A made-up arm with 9 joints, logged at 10 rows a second.
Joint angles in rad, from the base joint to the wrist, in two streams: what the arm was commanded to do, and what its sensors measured. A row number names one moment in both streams.
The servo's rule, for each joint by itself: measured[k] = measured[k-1] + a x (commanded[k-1-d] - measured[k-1]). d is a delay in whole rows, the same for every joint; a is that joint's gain. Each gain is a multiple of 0.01, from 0.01 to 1. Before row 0 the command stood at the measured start. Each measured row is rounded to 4 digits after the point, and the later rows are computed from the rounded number. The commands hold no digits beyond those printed.
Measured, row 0:
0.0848, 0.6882, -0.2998, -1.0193, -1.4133, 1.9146, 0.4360, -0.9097, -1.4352
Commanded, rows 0 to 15:
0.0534, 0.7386, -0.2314, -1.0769, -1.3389, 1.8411, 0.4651, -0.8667, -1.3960
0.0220, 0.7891, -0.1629, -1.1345, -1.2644, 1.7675, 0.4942, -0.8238, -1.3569
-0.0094, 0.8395, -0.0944, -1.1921, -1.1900, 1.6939, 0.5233, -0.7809, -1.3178
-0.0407, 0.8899, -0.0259, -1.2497, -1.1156, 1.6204, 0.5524, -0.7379, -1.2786
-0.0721, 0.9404, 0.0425, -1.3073, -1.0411, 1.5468, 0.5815, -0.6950, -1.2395
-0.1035, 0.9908, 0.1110, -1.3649, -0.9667, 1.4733, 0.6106, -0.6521, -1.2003
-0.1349, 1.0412, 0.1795, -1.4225, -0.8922, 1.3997, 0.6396, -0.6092, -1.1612
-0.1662, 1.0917, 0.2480, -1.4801, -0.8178, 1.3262, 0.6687, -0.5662, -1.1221
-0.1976, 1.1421, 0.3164, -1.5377, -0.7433, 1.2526, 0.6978, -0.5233, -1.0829
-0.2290, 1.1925, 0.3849, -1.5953, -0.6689, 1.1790, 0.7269, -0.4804, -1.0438
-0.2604, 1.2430, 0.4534, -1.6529, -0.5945, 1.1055, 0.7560, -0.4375, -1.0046
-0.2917, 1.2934, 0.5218, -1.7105, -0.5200, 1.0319, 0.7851, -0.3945, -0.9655
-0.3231, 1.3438, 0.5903, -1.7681, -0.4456, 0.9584, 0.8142, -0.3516, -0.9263
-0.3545, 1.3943, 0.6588, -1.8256, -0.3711, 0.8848, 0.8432, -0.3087, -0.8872
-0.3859, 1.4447, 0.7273, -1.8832, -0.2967, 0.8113, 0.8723, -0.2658, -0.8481
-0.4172, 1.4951, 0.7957, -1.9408, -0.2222, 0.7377, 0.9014, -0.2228, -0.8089
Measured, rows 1 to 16:
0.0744, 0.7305, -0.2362, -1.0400, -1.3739, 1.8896, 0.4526, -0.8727, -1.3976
0.0571, 0.7797, -0.1680, -1.0740, -1.3159, 1.8481, 0.4763, -0.8306, -1.3585
0.0352, 0.8299, -0.0996, -1.1165, -1.2492, 1.7957, 0.5031, -0.7879, -1.3194
0.0102, 0.8803, -0.0311, -1.1645, -1.1784, 1.7361, 0.5312, -0.7449, -1.2802
-0.0170, 0.9308, 0.0373, -1.2159, -1.1056, 1.6717, 0.5599, -0.7020, -1.2411
-0.0455, 0.9812, 0.1058, -1.2695, -1.0320, 1.6042, 0.5888, -0.6591, -1.2019
-0.0750, 1.0316, 0.1743, -1.3246, -0.9579, 1.5347, 0.6178, -0.6162, -1.1628
-0.1051, 1.0821, 0.2428, -1.3806, -0.8836, 1.4638, 0.6468, -0.5732, -1.1237
-0.1356, 1.1325, 0.3112, -1.4372, -0.8092, 1.3920, 0.6759, -0.5303, -1.0845
-0.1664, 1.1829, 0.3797, -1.4941, -0.7348, 1.3196, 0.7050, -0.4874, -1.0454
-0.1974, 1.2334, 0.4482, -1.5513, -0.6604, 1.2468, 0.7341, -0.4445, -1.0062
-0.2285, 1.2838, 0.5166, -1.6086, -0.5860, 1.1737, 0.7632, -0.4015, -0.9671
-0.2597, 1.3342, 0.5851, -1.6660, -0.5116, 1.1005, 0.7923, -0.3586, -0.9279
-0.2910, 1.3847, 0.6536, -1.7235, -0.4371, 1.0272, 0.8213, -0.3157, -0.8888
-0.3223, 1.4351, 0.7221, -1.7810, -0.3627, 0.9538, 0.8504, -0.2728, -0.8497
-0.3536, 1.4855, 0.7905, -1.8385, -0.2882, 0.8803, 0.8795, -0.2298, -0.8105
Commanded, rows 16 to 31:
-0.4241, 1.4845, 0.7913, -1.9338, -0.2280, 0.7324, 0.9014, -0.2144, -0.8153
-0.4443, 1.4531, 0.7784, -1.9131, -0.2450, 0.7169, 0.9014, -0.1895, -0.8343
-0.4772, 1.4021, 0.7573, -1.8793, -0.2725, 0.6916, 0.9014, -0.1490, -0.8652
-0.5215, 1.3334, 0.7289, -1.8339, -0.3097, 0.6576, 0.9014, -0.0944, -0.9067
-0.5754, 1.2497, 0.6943, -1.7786, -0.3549, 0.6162, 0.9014, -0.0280, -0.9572
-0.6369, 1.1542, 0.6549, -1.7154, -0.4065, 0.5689, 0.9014, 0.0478, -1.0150
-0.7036, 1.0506, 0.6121, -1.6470, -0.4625, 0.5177, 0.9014, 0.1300, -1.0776
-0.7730, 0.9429, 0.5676, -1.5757, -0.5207, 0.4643, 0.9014, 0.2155, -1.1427
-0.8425, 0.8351, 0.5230, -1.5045, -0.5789, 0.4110, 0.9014, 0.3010, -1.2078
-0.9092, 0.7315, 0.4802, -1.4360, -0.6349, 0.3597, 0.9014, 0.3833, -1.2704
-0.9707, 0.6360, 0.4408, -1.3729, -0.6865, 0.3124, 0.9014, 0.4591, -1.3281
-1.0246, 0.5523, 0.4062, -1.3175, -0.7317, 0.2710, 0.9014, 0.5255, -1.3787
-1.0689, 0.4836, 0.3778, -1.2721, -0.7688, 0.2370, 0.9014, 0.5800, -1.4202
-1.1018, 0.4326, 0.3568, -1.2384, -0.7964, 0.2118, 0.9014, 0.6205, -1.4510
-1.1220, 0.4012, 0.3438, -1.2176, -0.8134, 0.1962, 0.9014, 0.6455, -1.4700
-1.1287, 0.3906, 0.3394, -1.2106, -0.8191, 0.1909, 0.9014, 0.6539, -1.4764
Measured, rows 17 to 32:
-0.3769, 1.4847, 0.7912, -1.8728, -0.2563, 0.8300, 0.8920, -0.2166, -0.8151
-0.3991, 1.4582, 0.7793, -1.8873, -0.2503, 0.7915, 0.8974, -0.1933, -0.8335
-0.4249, 1.4111, 0.7588, -1.8844, -0.2621, 0.7575, 0.8997, -0.1552, -0.8639
-0.4568, 1.3458, 0.7310, -1.8662, -0.2873, 0.7235, 0.9007, -0.1029, -0.9050
-0.4959, 1.2651, 0.6969, -1.8347, -0.3231, 0.6870, 0.9011, -0.0385, -0.9551
-0.5424, 1.1719, 0.6578, -1.7918, -0.3673, 0.6468, 0.9013, 0.0357, -1.0126
-0.5956, 1.0700, 0.6153, -1.7397, -0.4178, 0.6029, 0.9014, 0.1168, -1.0750
-0.6541, 0.9632, 0.5709, -1.6807, -0.4723, 0.5558, 0.9014, 0.2017, -1.1400
-0.7163, 0.8556, 0.5264, -1.6173, -0.5288, 0.5066, 0.9014, 0.2871, -1.2051
-0.7800, 0.7514, 0.4834, -1.5520, -0.5850, 0.4567, 0.9014, 0.3698, -1.2678
-0.8429, 0.6545, 0.4438, -1.4875, -0.6388, 0.4076, 0.9014, 0.4466, -1.3257
-0.9029, 0.5687, 0.4088, -1.4263, -0.6880, 0.3612, 0.9014, 0.5145, -1.3766
-0.9577, 0.4972, 0.3800, -1.3708, -0.7308, 0.3190, 0.9014, 0.5708, -1.4185
-1.0053, 0.4429, 0.3584, -1.3231, -0.7656, 0.2826, 0.9014, 0.6135, -1.4497
-1.0438, 0.4079, 0.3448, -1.2851, -0.7909, 0.2532, 0.9014, 0.6410, -1.4692
-1.0718, 0.3934, 0.3398, -1.2583, -0.8058, 0.2320, 0.9014, 0.6521, -1.4761

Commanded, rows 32 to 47:
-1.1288, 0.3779, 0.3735, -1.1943, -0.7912, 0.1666, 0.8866, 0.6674, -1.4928
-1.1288, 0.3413, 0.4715, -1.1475, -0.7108, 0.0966, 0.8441, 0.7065, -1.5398
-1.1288, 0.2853, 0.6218, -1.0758, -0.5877, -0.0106, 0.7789, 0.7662, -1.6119
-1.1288, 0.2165, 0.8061, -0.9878, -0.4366, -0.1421, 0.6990, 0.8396, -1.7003
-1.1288, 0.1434, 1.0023, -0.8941, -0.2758, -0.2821, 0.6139, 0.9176, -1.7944
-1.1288, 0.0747, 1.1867, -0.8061, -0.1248, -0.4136, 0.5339, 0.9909, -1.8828
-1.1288, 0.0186, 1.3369, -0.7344, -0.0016, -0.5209, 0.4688, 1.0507, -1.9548
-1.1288, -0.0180, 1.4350, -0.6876, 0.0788, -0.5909, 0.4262, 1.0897, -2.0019
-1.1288, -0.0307, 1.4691, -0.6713, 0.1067, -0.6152, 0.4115, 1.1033, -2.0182
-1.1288, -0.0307, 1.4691, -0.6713, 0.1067, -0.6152, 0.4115, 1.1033, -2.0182
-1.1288, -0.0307, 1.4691, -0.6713, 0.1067, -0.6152, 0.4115, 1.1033, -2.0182
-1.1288, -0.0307, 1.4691, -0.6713, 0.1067, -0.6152, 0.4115, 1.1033, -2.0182
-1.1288, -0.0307, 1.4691, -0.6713, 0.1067, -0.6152, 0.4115, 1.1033, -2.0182
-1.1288, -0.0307, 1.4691, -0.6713, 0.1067, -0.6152, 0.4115, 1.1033, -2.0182
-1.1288, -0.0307, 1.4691, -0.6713, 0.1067, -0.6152, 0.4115, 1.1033, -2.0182
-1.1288, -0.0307, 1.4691, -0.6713, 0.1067, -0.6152, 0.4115, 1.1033, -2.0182
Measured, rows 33 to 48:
-1.0906, 0.3804, 0.3711, -1.2353, -0.7981, 0.2098, 0.8930, 0.6653, -1.4921
-1.1032, 0.3476, 0.4645, -1.2037, -0.7518, 0.1713, 0.8651, 0.7007, -1.5379
-1.1116, 0.2953, 0.6108, -1.1577, -0.6648, 0.1095, 0.8160, 0.7570, -1.6089
-1.1173, 0.2291, 0.7924, -1.0965, -0.5439, 0.0240, 0.7493, 0.8280, -1.6966
-1.1211, 0.1571, 0.9876, -1.0236, -0.4018, -0.0801, 0.6721, 0.9051, -1.7905
-1.1236, 0.0879, 1.1728, -0.9453, -0.2550, -0.1935, 0.5933, 0.9789, -1.8791
-1.1253, 0.0297, 1.3254, -0.8694, -0.1207, -0.3048, 0.5223, 1.0406, -1.9518
-1.1265, -0.0104, 1.4273, -0.8040, -0.0150, -0.4021, 0.4675, 1.0828, -1.9999
-1.1273, -0.0275, 1.4662, -0.7562, 0.0495, -0.4746, 0.4356, 1.1004, -2.0175
-1.1278, -0.0302, 1.4689, -0.7256, 0.0798, -0.5224, 0.4219, 1.1029, -2.0182
-1.1281, -0.0306, 1.4691, -0.7061, 0.0941, -0.5540, 0.4160, 1.1032, -2.0182
-1.1283, -0.0307, 1.4691, -0.6936, 0.1008, -0.5748, 0.4134, 1.1033, -2.0182
-1.1285, -0.0307, 1.4691, -0.6856, 0.1039, -0.5885, 0.4123, 1.1033, -2.0182
-1.1286, -0.0307, 1.4691, -0.6805, 0.1054, -0.5976, 0.4118, 1.1033, -2.0182
-1.1287, -0.0307, 1.4691, -0.6772, 0.1061, -0.6036, 0.4116, 1.1033, -2.0182
-1.1287, -0.0307, 1.4691, -0.6751, 0.1064, -0.6075, 0.4115, 1.1033, -2.0182

